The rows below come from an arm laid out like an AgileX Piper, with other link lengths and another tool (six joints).
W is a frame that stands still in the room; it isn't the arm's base.
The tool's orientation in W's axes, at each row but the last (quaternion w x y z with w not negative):
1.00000, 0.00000, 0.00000, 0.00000
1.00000, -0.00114, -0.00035, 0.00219
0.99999, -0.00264, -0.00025, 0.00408
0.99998, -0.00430, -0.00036, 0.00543
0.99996, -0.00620, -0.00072, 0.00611
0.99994, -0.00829, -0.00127, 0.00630
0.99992, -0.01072, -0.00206, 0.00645
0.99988, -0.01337, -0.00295, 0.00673
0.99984, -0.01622, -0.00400, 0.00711
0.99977, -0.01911, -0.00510, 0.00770
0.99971, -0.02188, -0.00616, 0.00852
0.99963, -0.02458, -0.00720, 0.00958
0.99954, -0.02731, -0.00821, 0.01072
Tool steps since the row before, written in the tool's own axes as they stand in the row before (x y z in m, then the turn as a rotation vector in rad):
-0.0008, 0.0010, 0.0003, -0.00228, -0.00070, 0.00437
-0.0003, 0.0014, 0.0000, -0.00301, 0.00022, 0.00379
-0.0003, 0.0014, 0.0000, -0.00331, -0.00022, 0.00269
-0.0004, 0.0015, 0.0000, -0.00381, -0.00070, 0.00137
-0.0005, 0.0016, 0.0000, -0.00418, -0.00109, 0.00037
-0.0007, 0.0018, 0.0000, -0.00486, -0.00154, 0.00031
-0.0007, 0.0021, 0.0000, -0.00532, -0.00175, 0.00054
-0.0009, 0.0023, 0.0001, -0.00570, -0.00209, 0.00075
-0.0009, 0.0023, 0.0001, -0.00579, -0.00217, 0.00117
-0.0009, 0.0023, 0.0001, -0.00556, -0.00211, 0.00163
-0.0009, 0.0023, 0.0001, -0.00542, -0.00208, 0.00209
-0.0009, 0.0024, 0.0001, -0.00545, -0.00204, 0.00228
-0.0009, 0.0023, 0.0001, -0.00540, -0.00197, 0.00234
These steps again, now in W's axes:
-0.0008, 0.0010, 0.0003, -0.00228, -0.00070, 0.00437
-0.0003, 0.0014, 0.0000, -0.00301, 0.00022, 0.00379
-0.0003, 0.0014, 0.0000, -0.00331, -0.00023, 0.00269
-0.0004, 0.0015, 0.0000, -0.00380, -0.00073, 0.00137
-0.0005, 0.0016, 0.0000, -0.00417, -0.00114, 0.00038
-0.0007, 0.0018, 0.0000, -0.00484, -0.00160, 0.00032
-0.0007, 0.0021, 0.0000, -0.00530, -0.00181, 0.00056
-0.0009, 0.0023, 0.0000, -0.00568, -0.00215, 0.00077
-0.0009, 0.0023, 0.0000, -0.00577, -0.00221, 0.00119
-0.0009, 0.0023, 0.0000, -0.00554, -0.00213, 0.00165
-0.0009, 0.0023, 0.0000, -0.00541, -0.00208, 0.00211
-0.0009, 0.0024, 0.0000, -0.00544, -0.00203, 0.00230
-0.0009, 0.0023, 0.0000, -0.00540, -0.00196, 0.00236

